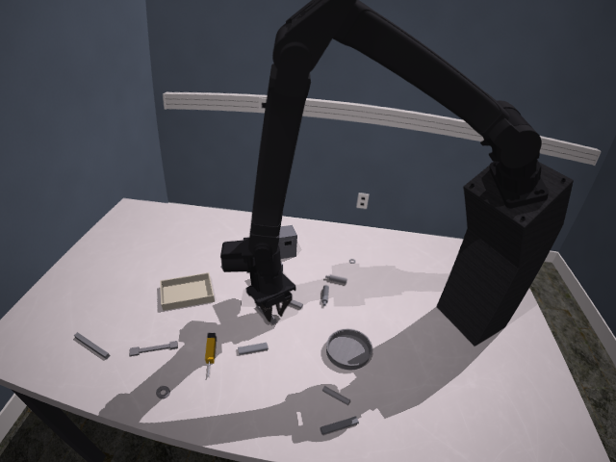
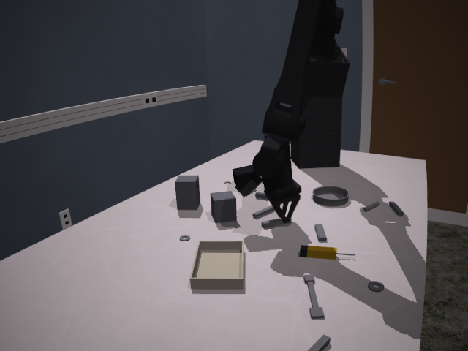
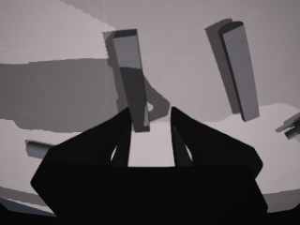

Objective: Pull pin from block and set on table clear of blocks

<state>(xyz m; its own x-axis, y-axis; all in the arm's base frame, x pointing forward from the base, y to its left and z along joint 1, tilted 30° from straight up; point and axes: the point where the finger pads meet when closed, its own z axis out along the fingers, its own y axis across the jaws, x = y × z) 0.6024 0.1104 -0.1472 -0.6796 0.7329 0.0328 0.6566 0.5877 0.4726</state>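
The grey pin lies 20 mm ahead of my hand, 10 mm to the right of it and 10 mm below it. The rest, counted from my hand: yellow tool: 120 mm ahead, 140 mm to the left; round dish: 190 mm behind, 60 mm to the left; grey bar: 20 mm behind, 60 mm to the right, 10 mm below.
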